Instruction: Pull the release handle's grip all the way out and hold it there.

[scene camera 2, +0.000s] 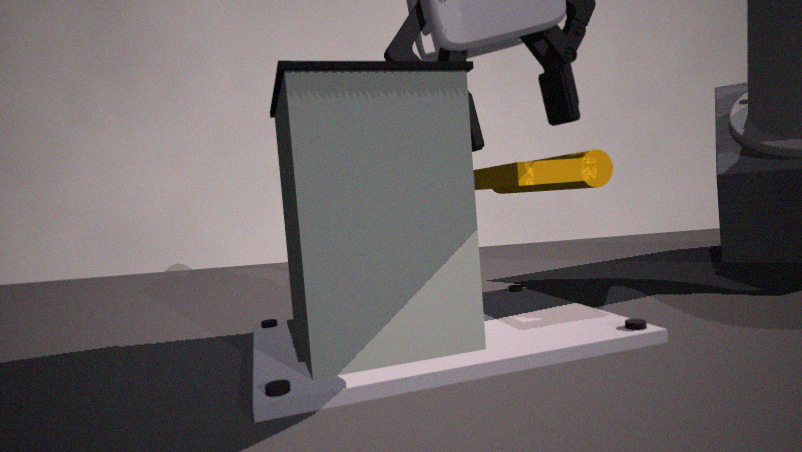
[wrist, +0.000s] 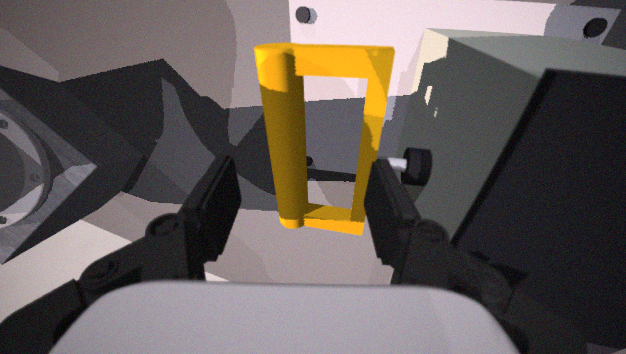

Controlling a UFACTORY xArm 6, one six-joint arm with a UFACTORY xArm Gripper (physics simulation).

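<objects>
I can see my gripper both in the wrist view and in scene camera 2. A single spot on my gripper is at [scene camera 2: 555, 49] and at [wrist: 185, 240], so these are the same spot.
</objects>
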